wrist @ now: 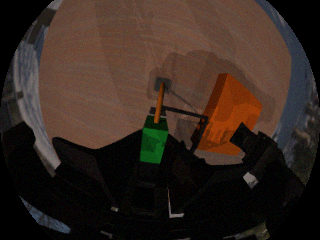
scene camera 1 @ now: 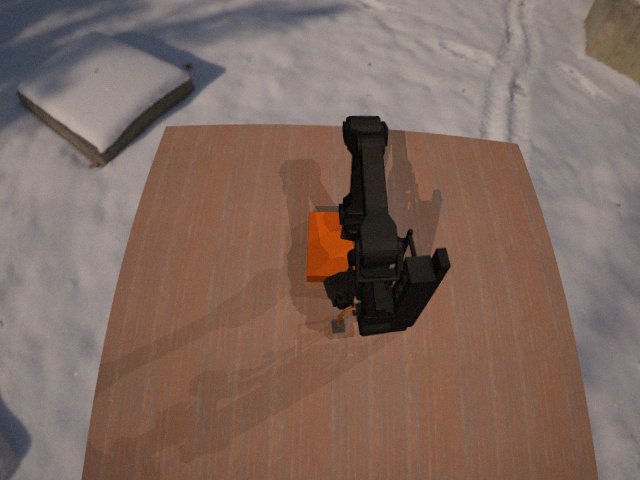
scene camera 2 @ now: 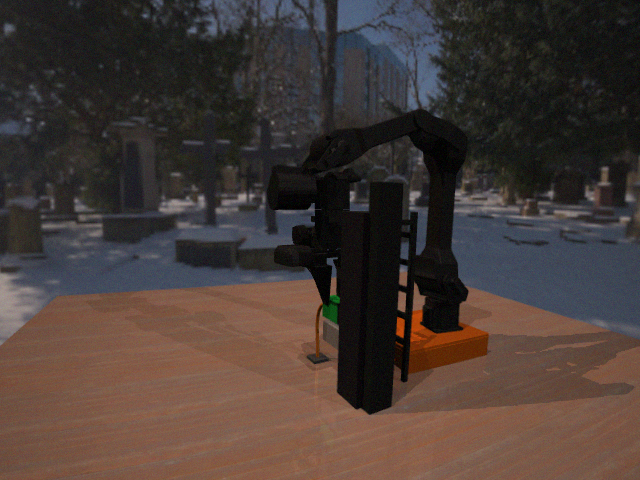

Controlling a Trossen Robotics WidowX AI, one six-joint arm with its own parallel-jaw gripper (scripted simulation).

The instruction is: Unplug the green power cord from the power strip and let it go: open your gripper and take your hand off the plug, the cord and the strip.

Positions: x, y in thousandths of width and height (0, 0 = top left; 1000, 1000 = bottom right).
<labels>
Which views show my gripper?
The wrist view, scene camera 1 and scene camera 2: all of them.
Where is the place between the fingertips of my gripper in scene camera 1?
At 571, 639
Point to a green plug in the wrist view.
483, 569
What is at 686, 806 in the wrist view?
My gripper.
</labels>
